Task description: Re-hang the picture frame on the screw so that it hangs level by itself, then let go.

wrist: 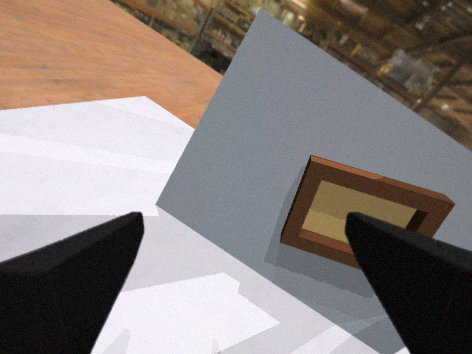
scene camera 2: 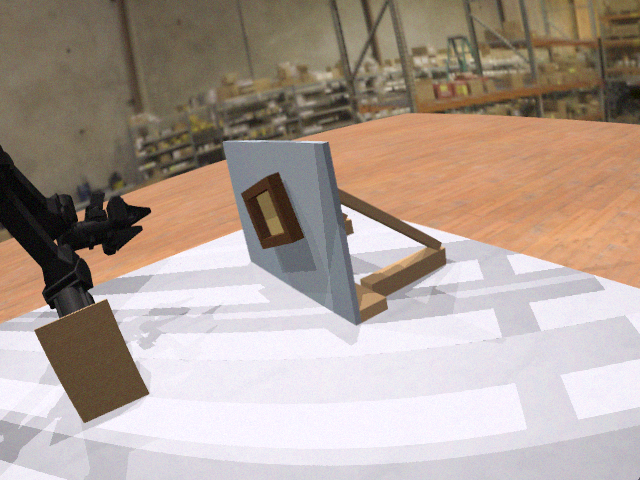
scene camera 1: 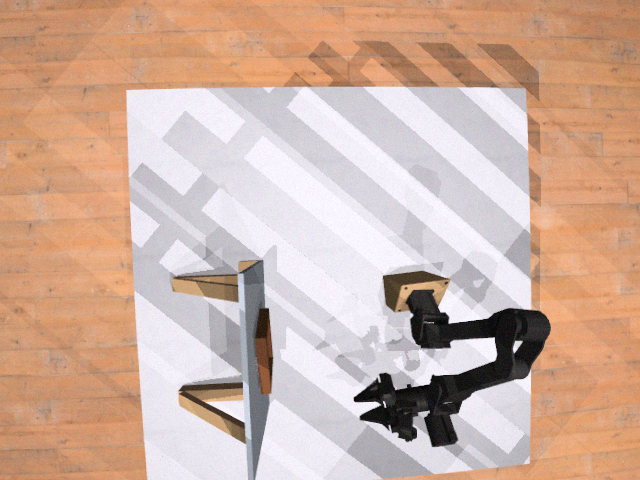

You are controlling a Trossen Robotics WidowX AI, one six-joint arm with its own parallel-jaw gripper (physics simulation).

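Where they show: gripper, fingertip midpoint: (wrist: pixel 245 221) (scene camera 2: pixel 146 219) (scene camera 1: pixel 356 409); arm's base, link origin: (scene camera 2: pixel 81 326) (scene camera 1: pixel 419 296).
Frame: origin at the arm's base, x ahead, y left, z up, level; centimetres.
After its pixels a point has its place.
The brown picture frame (scene camera 1: pixel 264 351) @[y 10.9, x 41.2, z 10.7 cm] (scene camera 2: pixel 289 206) @[y 5.3, x 43.1, z 5.6 cm] (wrist: pixel 302 200) @[y 20.9, x 40.3, z 1.8 cm] with a yellowish inside is against the front face of the upright blue-grey board (scene camera 1: pixel 247 335) @[y 5.2, x 44.2, z 16.1 cm] (scene camera 2: pixel 305 160) @[y -2.1, x 44.5, z 14.4 cm] (wrist: pixel 240 125) @[y 33.2, x 42.8, z 4.6 cm]. It is tilted: its edges are not parallel to the board's edges. The screw does not show. My gripper (scene camera 1: pixel 357 408) @[y 27.3, x 18.4, z 7.3 cm] (scene camera 2: pixel 145 219) @[y 27.3, x 18.4, z 7.3 cm] (wrist: pixel 245 221) @[y 27.3, x 18.4, z 7.3 cm] is open and empty, in the air in front of the board, well apart from the frame. In the wrist view the right finger overlaps part of the frame, and the frame lies right of the middle between the fingertips.
Wooden struts (scene camera 1: pixel 206 290) @[y -1.6, x 57.6, z 1.4 cm] (scene camera 2: pixel 403 273) @[y -3.6, x 59.6, z -11.5 cm] prop the board from behind. The arm's wooden base block (scene camera 1: pixel 408 279) @[y -4.3, x 2.3, z -2.6 cm] (scene camera 2: pixel 93 361) @[y -4.6, x 0.1, z -4.5 cm] stands on the white sheet (scene camera 1: pixel 361 206) (scene camera 2: pixel 413 377), to the side of the gripper. Wooden floor surrounds the sheet, with warehouse shelves in the background.
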